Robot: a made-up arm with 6 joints.
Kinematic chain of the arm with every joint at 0, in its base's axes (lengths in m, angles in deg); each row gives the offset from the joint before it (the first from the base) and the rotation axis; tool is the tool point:
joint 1: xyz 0 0 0.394 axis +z
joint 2: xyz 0 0 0 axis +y
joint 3: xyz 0 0 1.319 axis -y
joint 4: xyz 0 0 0 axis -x
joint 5: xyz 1.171 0 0 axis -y
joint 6: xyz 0 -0.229 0 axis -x
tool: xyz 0 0 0
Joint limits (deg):
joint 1: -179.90..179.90
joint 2: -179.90..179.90
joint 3: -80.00..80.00
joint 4: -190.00..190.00
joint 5: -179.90..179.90
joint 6: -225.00..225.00
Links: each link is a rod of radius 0.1 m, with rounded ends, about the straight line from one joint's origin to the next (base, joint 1, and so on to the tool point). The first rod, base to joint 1, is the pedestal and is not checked.
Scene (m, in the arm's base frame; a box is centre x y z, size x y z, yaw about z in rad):
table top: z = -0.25
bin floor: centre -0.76 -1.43 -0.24 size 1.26 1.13 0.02 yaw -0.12
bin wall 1: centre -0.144 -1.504 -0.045 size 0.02 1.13 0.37 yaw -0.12
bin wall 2: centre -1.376 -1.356 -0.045 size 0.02 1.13 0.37 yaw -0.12
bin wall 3: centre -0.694 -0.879 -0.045 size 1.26 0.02 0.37 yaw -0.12
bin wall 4: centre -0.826 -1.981 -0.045 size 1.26 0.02 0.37 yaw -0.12
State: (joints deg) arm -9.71 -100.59 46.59 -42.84 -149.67 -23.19
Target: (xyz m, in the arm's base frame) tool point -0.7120 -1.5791 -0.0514
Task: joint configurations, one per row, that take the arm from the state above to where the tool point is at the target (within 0.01 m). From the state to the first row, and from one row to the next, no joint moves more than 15 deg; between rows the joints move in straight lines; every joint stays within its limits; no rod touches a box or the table.
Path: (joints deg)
1: -18.70 -85.72 43.09 -42.72 -149.67 -23.19
2: -27.69 -70.86 39.58 -42.60 -149.67 -23.19
3: -36.68 -55.99 36.08 -42.48 -149.67 -23.19
4: -45.67 -41.12 32.57 -42.37 -149.67 -23.19
5: -54.66 -26.26 29.07 -42.25 -149.67 -23.19
6: -63.64 -11.39 25.56 -42.13 -149.67 -23.19
7: -72.63 3.48 22.06 -42.01 -149.67 -23.19
8: -81.62 18.34 18.55 -41.89 -149.67 -23.19
9: -90.61 33.21 15.05 -41.77 -149.67 -23.19
10: -99.60 48.08 11.54 -41.65 -149.67 -23.19
11: -108.59 62.94 8.04 -41.53 -149.67 -23.19

